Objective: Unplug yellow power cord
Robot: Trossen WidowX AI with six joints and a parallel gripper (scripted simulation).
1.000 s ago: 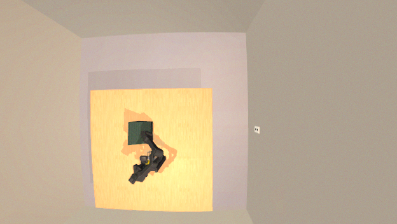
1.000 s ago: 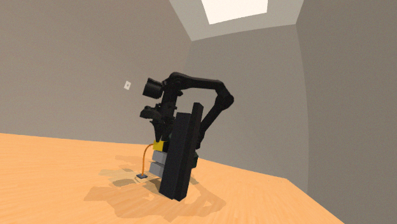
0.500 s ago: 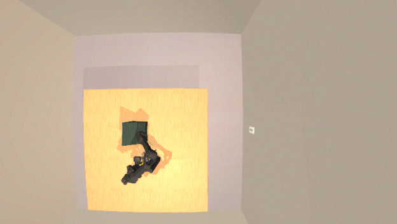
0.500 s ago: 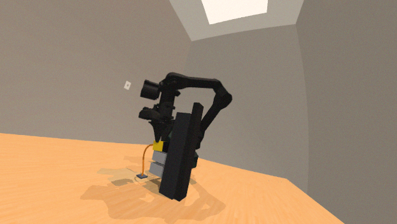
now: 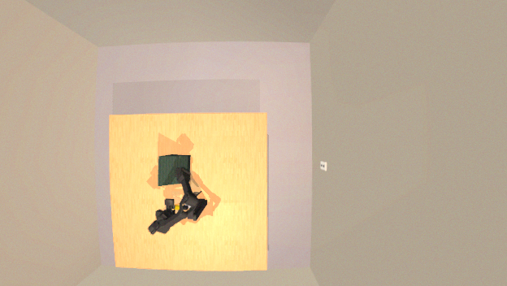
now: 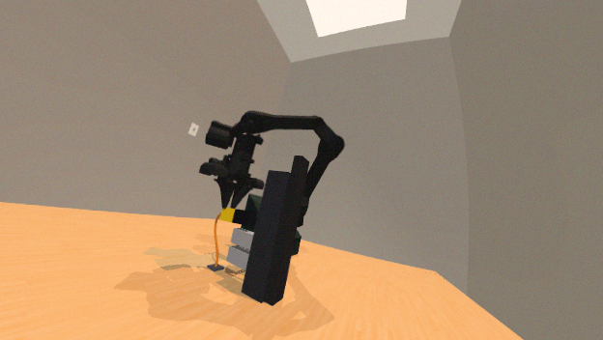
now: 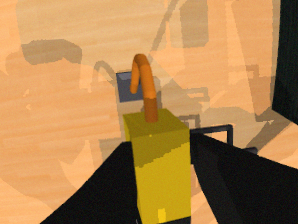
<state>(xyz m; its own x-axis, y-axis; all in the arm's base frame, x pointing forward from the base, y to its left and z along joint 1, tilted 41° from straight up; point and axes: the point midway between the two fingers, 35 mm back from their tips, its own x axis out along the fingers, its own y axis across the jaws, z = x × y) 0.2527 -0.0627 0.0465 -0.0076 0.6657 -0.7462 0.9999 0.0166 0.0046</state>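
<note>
My gripper tip is 3 cm to the right of the yellow plug. Round my gripper tip: black power strip 16 cm to the left, 2 cm below; dark anchor block 1 cm to the left, 15 cm below.
</note>
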